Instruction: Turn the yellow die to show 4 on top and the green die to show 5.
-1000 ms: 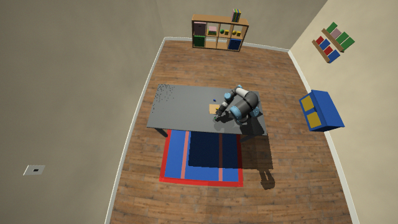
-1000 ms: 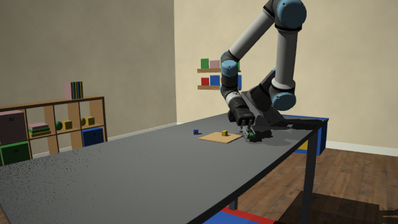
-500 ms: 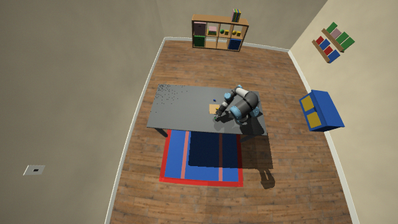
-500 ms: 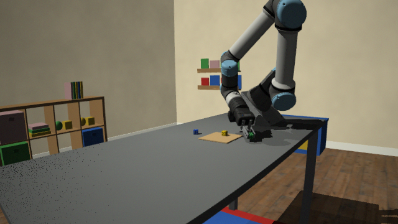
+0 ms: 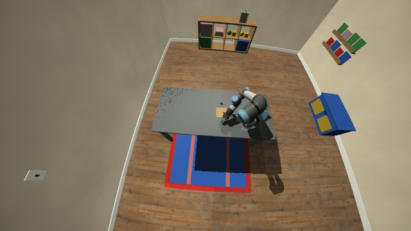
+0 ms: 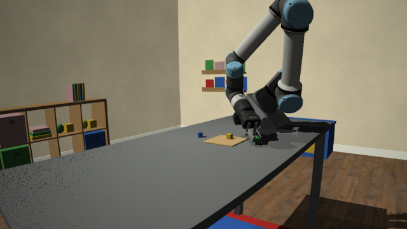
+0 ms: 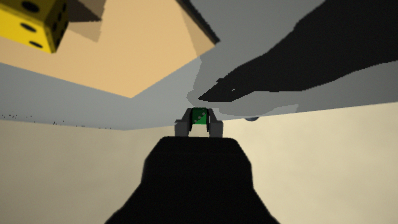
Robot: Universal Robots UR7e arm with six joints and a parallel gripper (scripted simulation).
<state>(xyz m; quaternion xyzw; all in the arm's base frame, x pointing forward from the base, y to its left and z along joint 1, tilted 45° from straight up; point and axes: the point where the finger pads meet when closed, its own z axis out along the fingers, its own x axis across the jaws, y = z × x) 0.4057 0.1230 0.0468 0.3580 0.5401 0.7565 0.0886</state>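
My gripper is now 13 cm to the left of the yellow die, 3 cm past it and 2 cm above it. The rest, counted from my hand: tan mat 13 cm to the right, 3 cm below; then blue die 27 cm to the right, 2 cm below, 1 cm behind; then green die 1 cm to the left, 1 cm below, 1 cm ahead.
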